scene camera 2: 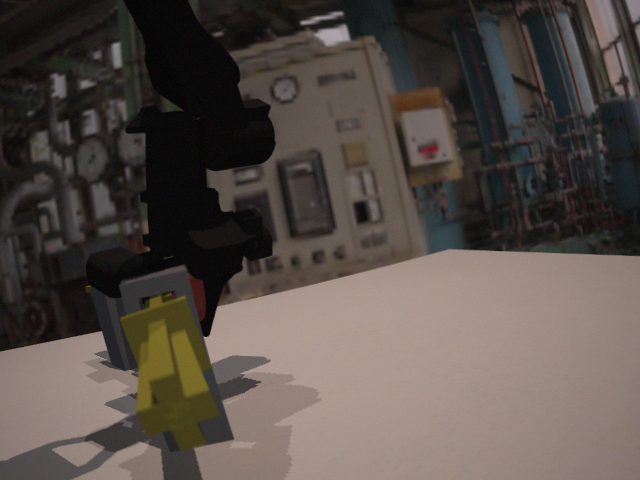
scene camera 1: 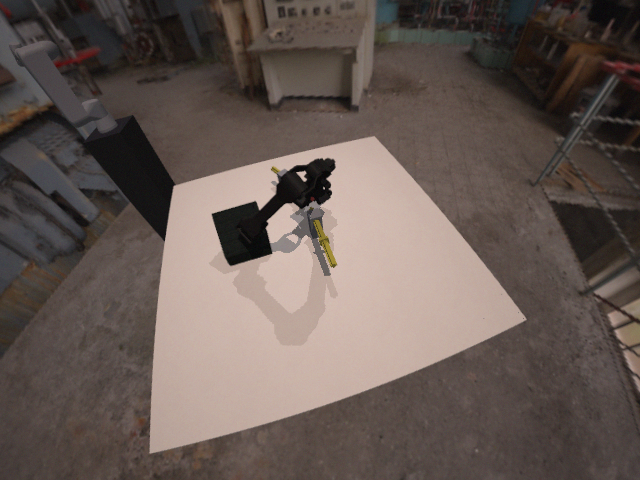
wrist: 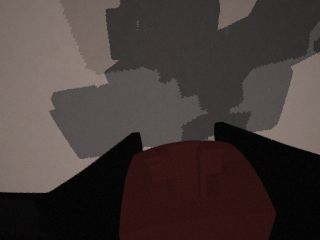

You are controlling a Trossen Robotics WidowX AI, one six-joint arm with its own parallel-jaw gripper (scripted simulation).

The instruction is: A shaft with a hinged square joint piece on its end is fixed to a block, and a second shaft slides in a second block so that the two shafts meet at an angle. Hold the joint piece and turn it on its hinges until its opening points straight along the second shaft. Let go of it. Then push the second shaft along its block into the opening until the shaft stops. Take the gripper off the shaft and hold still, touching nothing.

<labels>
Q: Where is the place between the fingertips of my gripper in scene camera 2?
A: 188,341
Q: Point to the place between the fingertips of my gripper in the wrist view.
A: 177,135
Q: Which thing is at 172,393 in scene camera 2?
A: A yellow shaft.
</labels>
